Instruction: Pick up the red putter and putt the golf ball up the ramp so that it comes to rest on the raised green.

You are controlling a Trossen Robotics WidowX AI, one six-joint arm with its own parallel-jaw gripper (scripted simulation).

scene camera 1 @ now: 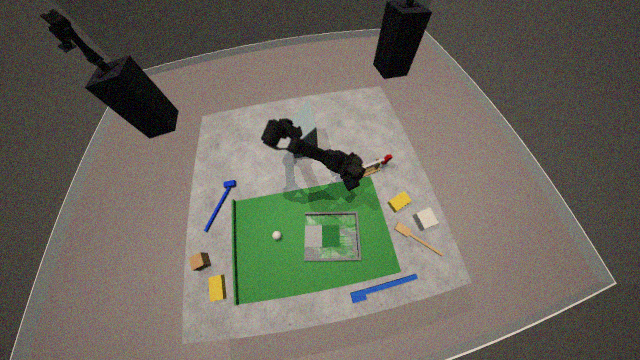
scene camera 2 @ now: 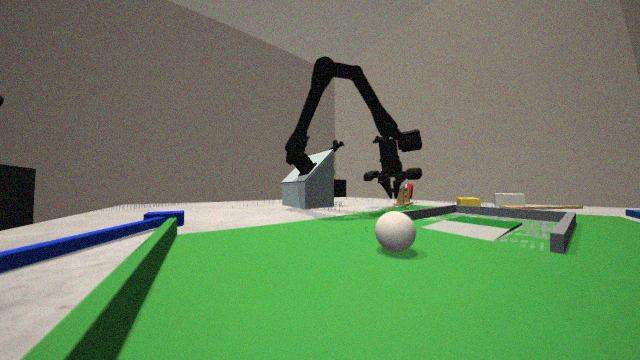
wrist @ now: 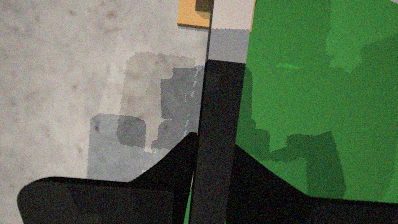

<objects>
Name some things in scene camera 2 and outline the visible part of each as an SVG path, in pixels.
My gripper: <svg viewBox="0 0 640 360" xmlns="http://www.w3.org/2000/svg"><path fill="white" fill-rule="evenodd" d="M380 155L381 173L378 170L369 171L364 174L364 181L372 181L373 178L378 178L377 183L382 185L390 199L392 199L392 193L388 193L388 188L391 188L391 178L389 177L395 177L393 191L396 200L400 186L405 179L417 180L423 176L421 168L408 168L403 171L398 154Z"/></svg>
A white golf ball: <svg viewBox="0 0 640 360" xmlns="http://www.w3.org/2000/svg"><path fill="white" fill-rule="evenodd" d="M387 212L376 223L376 239L387 250L402 252L413 245L416 238L416 226L403 213L397 211Z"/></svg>
</objects>
